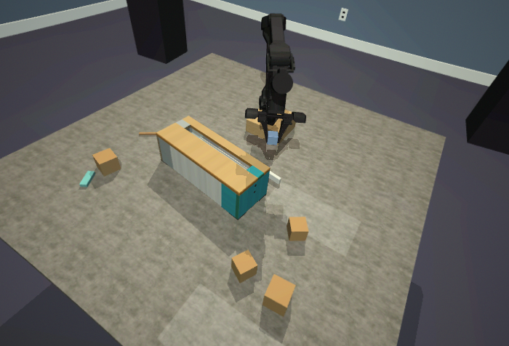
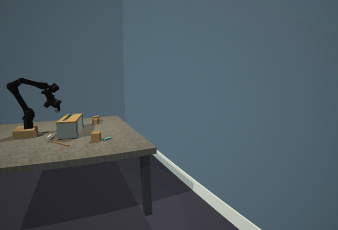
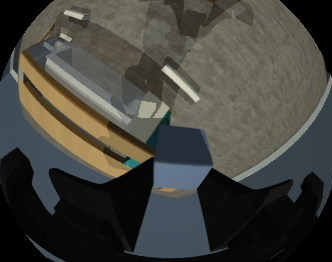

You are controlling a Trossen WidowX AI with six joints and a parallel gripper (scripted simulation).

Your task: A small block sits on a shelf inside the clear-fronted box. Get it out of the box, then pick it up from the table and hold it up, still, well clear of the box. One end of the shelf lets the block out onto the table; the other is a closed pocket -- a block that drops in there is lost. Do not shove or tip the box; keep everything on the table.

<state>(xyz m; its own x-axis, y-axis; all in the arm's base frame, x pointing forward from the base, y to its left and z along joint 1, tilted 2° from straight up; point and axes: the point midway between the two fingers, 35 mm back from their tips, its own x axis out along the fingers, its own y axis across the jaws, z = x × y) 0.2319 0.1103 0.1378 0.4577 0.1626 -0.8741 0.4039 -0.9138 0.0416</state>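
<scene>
Now: the light-blue block 20 mm behind my gripper tip, 10 mm to the right of it and 10 mm above it. Also, from my gripper tip: thin wooden stick: 470 mm to the right, 170 mm below, 10 mm behind; then long box: 160 mm to the right, 110 mm below, 50 mm ahead; then teal bar: 520 mm to the right, 300 mm ahead, 170 mm below.
</scene>
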